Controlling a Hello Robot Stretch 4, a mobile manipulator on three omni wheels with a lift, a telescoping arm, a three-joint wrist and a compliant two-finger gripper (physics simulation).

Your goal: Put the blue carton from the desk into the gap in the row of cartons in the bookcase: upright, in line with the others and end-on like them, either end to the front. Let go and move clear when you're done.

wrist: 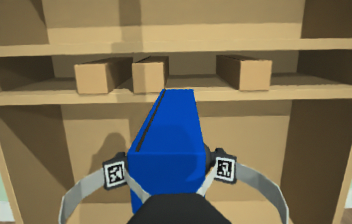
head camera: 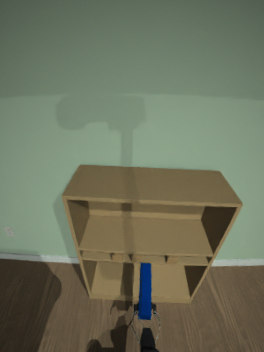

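Note:
My gripper point(head camera: 145, 312) point(wrist: 167, 167) is shut on the blue carton point(head camera: 145, 285) point(wrist: 175, 125), one finger on each side near its close end. The carton points lengthwise at the bookcase point(head camera: 170, 187) point(wrist: 320, 45). Its far end overlaps the front edge of the cartons' shelf in the wrist view, in front of the gap and left of its middle. Three brown cartons stand end-on in the row: a left one point(head camera: 117, 257) point(wrist: 91, 79), a middle one point(wrist: 148, 77) and a right one point(head camera: 172, 259) point(wrist: 255, 75). The gap lies between the middle and right ones.
A shelf board point(head camera: 150, 242) point(wrist: 175, 46) runs low above the carton row. The bookcase's side panels stand left and right of it. A green wall point(head camera: 200, 125) rises behind, with a wall outlet point(head camera: 9, 231) at the left. The floor point(head camera: 225, 310) is wooden.

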